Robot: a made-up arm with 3 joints.
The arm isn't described. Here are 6 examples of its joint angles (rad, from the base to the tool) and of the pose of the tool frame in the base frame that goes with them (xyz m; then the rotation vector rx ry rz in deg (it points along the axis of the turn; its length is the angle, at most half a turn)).
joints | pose
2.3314 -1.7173 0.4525 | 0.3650 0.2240 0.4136 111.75 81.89 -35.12
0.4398 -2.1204 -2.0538 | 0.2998 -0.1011 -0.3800 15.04 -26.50 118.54
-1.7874 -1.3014 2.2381 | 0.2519 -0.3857 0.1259 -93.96 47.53 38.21
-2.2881 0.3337 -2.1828 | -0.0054 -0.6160 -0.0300 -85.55 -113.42 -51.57
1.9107 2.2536 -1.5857 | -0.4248 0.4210 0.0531 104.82 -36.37 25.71
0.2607 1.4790 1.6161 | -0.2513 0.1637 -0.2618 0.54 -23.05 175.85
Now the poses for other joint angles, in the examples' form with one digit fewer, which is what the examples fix.
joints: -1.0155 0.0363 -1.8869
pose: 0.102 -0.060 -0.540 -40.1 -53.2 -95.7
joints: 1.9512 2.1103 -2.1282
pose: -0.442 0.375 0.188 111.8 1.0 -0.7
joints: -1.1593 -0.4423 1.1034
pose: 0.071 -0.219 -0.366 -63.9 21.9 33.5
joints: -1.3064 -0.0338 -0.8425
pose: 0.017 -0.233 -0.517 -69.7 -32.7 -42.7
